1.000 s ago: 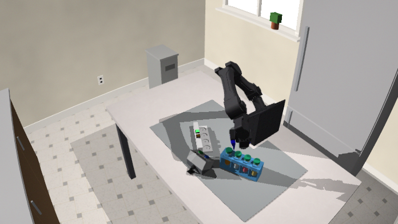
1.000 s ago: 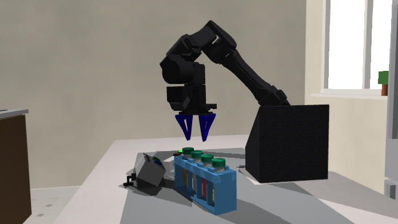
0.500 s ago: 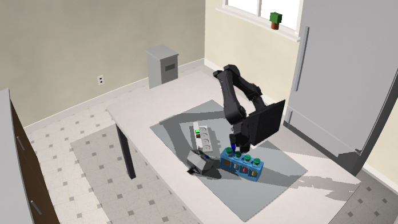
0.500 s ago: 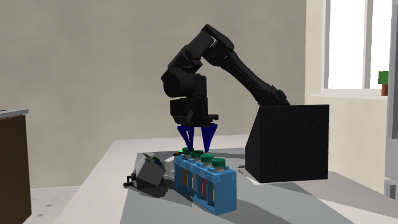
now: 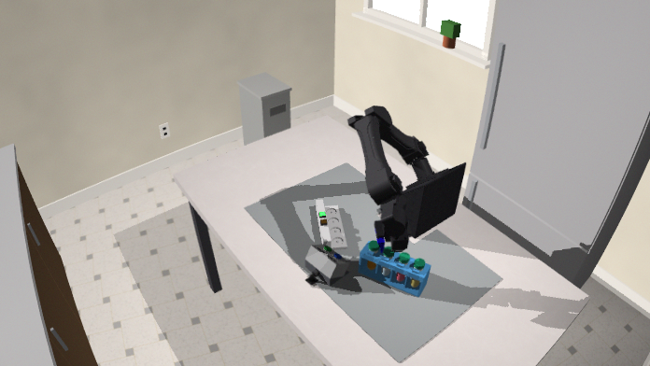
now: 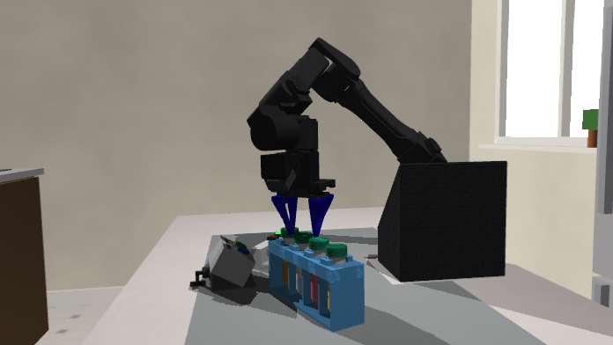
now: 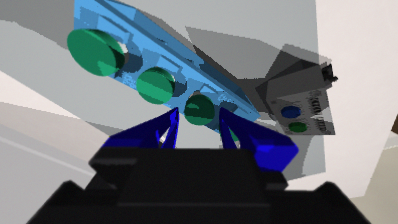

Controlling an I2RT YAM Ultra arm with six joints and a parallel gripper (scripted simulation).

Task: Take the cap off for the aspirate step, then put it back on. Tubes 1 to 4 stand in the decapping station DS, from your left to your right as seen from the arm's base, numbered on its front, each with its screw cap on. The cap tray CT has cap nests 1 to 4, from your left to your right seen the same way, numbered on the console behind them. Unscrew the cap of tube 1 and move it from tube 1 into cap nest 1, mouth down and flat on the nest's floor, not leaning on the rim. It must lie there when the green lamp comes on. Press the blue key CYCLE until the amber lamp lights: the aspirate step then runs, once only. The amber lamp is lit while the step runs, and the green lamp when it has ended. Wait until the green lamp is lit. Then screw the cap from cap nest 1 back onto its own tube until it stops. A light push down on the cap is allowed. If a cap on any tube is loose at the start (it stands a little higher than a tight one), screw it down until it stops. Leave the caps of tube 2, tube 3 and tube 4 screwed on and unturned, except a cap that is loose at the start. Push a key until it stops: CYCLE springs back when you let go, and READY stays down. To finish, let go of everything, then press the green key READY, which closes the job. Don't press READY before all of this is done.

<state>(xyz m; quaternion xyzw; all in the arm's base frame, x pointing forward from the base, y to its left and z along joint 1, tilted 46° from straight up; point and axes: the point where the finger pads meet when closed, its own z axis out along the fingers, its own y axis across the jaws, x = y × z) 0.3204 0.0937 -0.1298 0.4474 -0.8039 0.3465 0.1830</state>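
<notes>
Now: the green key 16 cm to the right of my hand, 12 cm ahead of it and 6 cm below it. Also, from my hand: blue key 11 cm to the right, 11 cm ahead, 6 cm below; grey key box 13 cm to the right, 13 cm ahead, 7 cm below; green cap 10 cm to the left, 4 cm behind, 1 cm below.
</notes>
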